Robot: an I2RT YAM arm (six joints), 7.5 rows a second.
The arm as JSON. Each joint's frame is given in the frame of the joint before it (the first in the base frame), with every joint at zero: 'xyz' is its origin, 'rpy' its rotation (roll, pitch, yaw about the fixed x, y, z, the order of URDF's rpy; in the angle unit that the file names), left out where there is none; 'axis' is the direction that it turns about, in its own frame. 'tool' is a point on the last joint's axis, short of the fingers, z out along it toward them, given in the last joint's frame.
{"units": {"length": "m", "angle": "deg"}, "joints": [
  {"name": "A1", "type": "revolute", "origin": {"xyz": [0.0, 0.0, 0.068]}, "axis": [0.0, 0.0, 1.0]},
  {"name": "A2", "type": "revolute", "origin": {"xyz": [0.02, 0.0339, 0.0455]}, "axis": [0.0, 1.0, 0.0]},
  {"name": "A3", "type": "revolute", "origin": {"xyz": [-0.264, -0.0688, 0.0]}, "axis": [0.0, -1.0, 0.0]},
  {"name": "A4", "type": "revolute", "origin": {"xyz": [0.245, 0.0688, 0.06]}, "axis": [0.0, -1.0, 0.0]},
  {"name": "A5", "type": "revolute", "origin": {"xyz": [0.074, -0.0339, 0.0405]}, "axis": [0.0, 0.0, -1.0]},
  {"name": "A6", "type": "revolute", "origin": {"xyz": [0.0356, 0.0, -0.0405]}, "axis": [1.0, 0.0, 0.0]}
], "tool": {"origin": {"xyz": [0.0, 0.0, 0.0], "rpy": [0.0, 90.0, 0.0]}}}
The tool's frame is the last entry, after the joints.
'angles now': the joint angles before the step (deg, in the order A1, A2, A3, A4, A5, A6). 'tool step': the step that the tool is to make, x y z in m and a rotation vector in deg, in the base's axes. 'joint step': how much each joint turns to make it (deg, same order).
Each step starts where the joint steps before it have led.
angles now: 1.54 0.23 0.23 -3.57 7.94 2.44
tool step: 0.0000 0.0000 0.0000 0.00 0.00 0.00
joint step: 0.00 0.00 0.00 0.00 0.00 0.00
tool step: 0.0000 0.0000 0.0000 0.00 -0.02 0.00
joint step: 0.00 -0.01 -0.01 0.02 0.00 0.00
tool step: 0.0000 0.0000 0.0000 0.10 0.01 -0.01
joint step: 0.00 0.01 0.01 -0.02 0.01 0.10
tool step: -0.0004 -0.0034 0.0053 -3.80 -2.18 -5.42
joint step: 0.01 -0.04 0.01 2.73 5.57 -3.71
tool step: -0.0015 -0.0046 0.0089 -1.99 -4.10 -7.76
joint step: 0.00 0.03 -0.01 4.83 7.70 -2.42
